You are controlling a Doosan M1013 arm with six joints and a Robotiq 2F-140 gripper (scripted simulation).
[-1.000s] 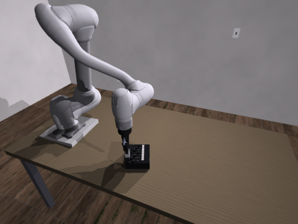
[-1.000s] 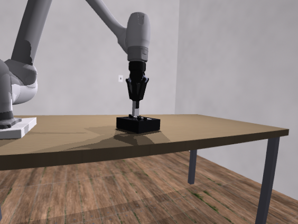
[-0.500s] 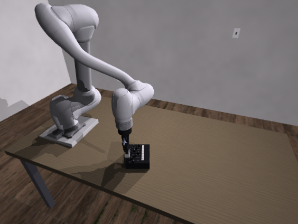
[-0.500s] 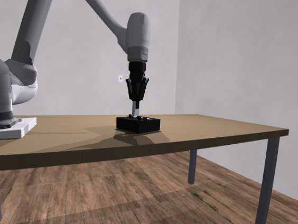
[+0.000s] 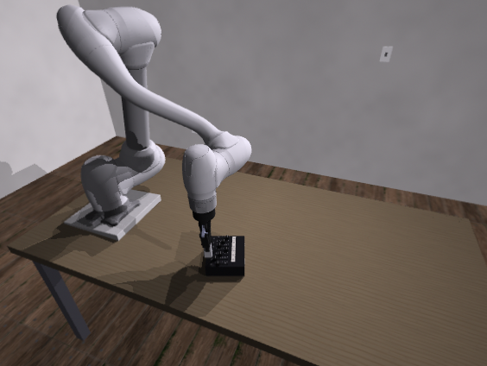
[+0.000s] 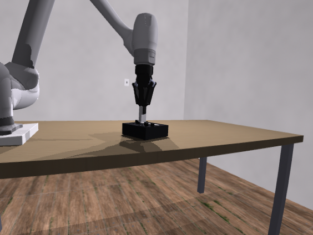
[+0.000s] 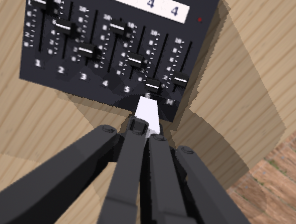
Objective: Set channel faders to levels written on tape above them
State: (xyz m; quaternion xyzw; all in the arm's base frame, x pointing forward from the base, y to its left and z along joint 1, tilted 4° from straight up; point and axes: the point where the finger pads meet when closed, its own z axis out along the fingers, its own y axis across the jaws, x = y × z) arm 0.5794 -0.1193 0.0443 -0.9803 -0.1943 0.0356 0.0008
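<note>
Now: the channel 6 fader cap 40 mm below my hand, 20 mm ahead of it and 10 mm to the left of it. Also, from my hand: channel 5 fader cap: 40 mm to the left, 40 mm below, 30 mm ahead; master fader cap: 40 mm below, 40 mm ahead, 10 mm to the right; channel 3 fader cap: 80 mm to the left, 40 mm below, 10 mm ahead.
</note>
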